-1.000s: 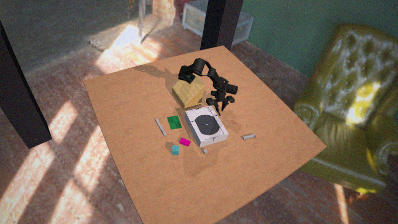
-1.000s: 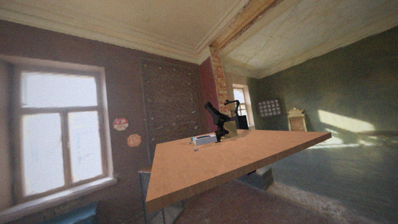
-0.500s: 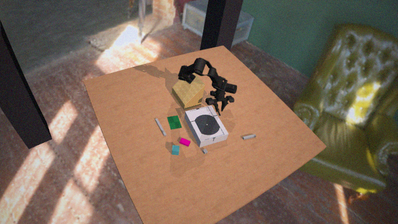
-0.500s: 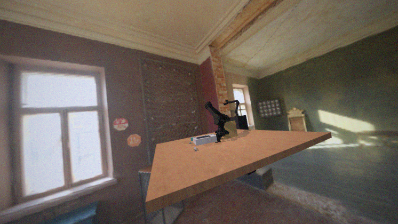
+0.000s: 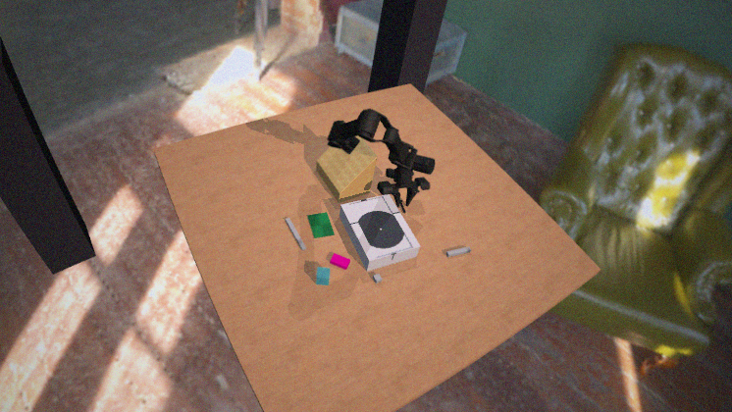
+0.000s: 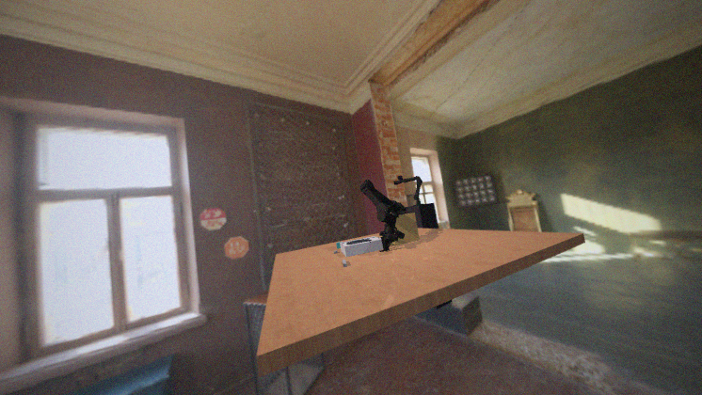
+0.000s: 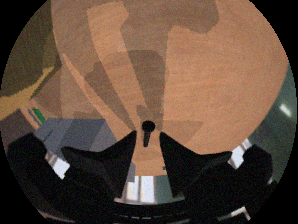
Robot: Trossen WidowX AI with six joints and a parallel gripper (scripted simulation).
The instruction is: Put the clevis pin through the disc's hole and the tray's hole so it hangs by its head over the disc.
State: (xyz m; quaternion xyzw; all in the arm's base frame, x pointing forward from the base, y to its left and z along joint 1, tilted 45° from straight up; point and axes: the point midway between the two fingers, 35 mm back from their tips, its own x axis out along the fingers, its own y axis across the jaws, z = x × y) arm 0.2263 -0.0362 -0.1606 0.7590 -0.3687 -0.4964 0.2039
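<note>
My gripper tip is 170 mm to the left of the dark grey disc, 70 mm short of it and 50 mm below it. From my gripper tip the other things lie so: dark clevis pin (right at my gripper tip); then green tile (310 mm to the right, 80 mm behind); then rimmed tray (170 mm to the right, 60 mm ahead, 40 mm above).
</note>
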